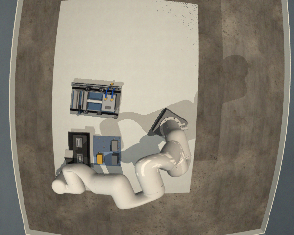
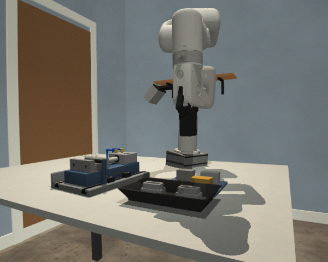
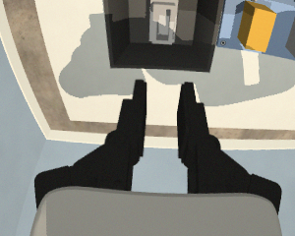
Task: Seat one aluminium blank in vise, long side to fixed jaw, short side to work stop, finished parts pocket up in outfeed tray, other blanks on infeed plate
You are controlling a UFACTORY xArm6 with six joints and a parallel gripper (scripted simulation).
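My hand is 220 mm past the aluminium blank, 40 mm to the right of it and 170 mm above it. The rest, counted from my hand: brass blank: 130 mm behind, 20 mm to the left, 170 mm below; work stop: 80 mm behind, 310 mm to the right, 110 mm below; moving jaw block: 120 mm behind, 340 mm to the right, 120 mm below.
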